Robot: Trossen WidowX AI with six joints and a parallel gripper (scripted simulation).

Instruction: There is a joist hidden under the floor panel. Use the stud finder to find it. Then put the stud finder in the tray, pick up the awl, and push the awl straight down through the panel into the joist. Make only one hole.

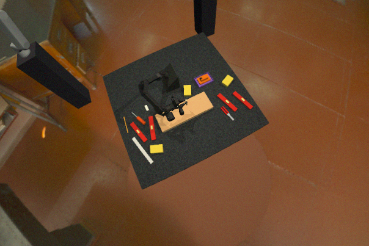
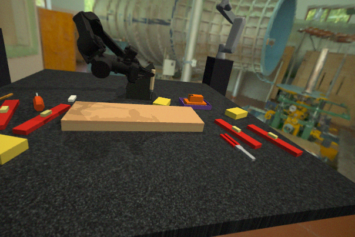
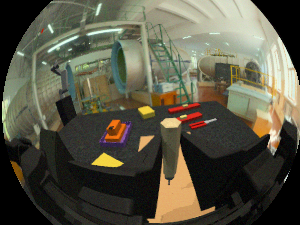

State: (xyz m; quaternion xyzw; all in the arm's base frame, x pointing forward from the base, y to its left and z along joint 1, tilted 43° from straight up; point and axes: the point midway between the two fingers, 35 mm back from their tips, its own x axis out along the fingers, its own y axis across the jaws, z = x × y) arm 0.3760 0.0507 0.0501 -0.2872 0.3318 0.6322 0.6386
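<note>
My gripper tip is 6 cm above the awl. Round my gripper tip: small white block 20 cm behind, 35 cm to the right, 20 cm below; purple tray 21 cm behind, 28 cm to the left, 19 cm below; orange stud finder 22 cm behind, 27 cm to the left, 15 cm below.
</note>
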